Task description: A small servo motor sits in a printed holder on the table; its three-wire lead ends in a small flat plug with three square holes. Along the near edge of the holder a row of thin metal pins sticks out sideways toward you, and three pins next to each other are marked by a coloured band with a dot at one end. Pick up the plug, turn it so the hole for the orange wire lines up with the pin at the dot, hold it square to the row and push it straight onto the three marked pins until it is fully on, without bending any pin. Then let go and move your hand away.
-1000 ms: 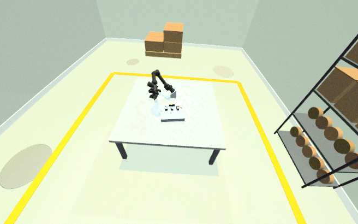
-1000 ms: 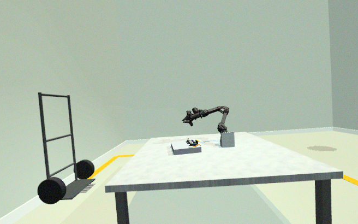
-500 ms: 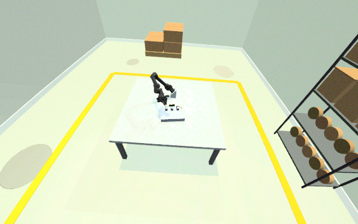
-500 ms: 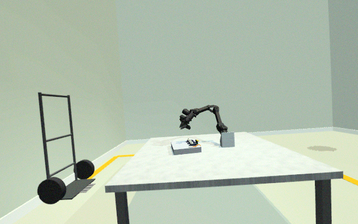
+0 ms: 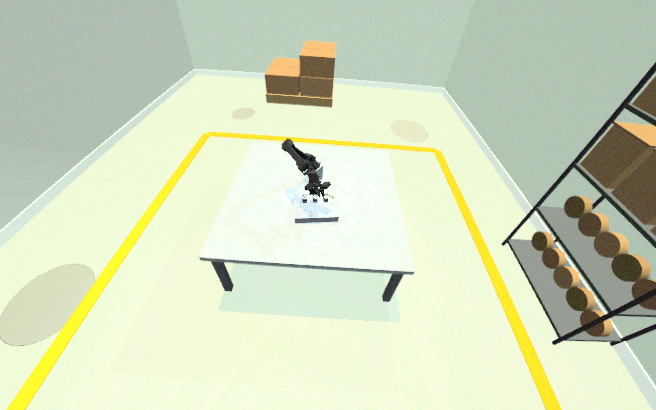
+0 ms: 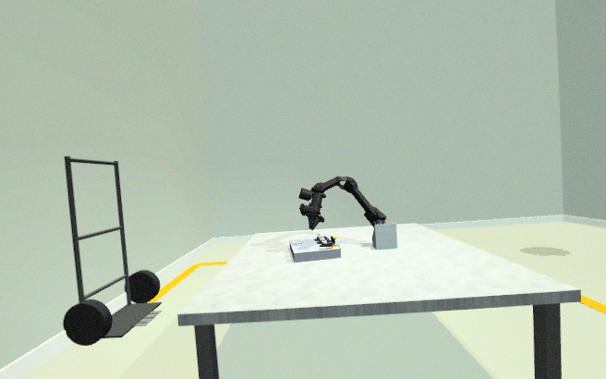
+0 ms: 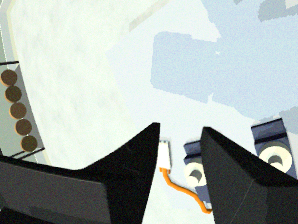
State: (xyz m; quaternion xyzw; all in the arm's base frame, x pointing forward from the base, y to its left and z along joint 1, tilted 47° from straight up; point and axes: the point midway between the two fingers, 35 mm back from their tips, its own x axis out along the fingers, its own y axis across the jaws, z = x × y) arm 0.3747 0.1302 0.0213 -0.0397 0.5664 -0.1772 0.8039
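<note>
The yellow band is 110 mm behind my gripper tip, 60 mm to the right of it and 60 mm below it. Also, from my gripper tip: dark dot: 120 mm behind, 60 mm to the right, 60 mm below; then grey printed holder: 40 mm ahead, 30 mm to the right, 110 mm below.
</note>
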